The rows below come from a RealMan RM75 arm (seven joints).
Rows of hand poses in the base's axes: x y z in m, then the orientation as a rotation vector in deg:
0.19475 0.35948 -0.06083 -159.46 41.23 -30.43
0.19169 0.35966 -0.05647 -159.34 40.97 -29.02
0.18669 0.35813 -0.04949 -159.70 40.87 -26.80
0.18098 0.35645 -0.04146 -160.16 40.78 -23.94
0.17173 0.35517 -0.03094 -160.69 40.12 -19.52
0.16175 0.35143 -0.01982 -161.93 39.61 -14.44
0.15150 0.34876 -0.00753 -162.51 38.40 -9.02
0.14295 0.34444 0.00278 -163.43 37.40 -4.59
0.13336 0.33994 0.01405 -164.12 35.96 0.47
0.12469 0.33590 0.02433 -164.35 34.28 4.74
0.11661 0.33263 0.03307 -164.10 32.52 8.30
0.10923 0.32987 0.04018 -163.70 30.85 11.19
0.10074 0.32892 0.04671 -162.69 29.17 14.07
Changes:
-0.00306 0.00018 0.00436 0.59 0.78 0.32
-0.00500 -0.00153 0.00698 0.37 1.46 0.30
-0.00571 -0.00168 0.00803 0.44 1.89 0.36
-0.00925 -0.00128 0.01052 0.83 2.82 0.89
-0.00998 -0.00374 0.01112 0.19 3.49 0.87
-0.01025 -0.00267 0.01229 0.84 3.47 1.30
-0.00855 -0.00432 0.01031 0.14 2.97 1.11
-0.00959 -0.00450 0.01127 0.42 3.30 1.41
-0.00867 -0.00404 0.01028 0.66 2.68 1.44
-0.00808 -0.00327 0.00874 0.96 2.15 1.37
-0.00738 -0.00276 0.00711 0.96 1.71 1.25
-0.00849 -0.00095 0.00653 1.49 1.66 1.15

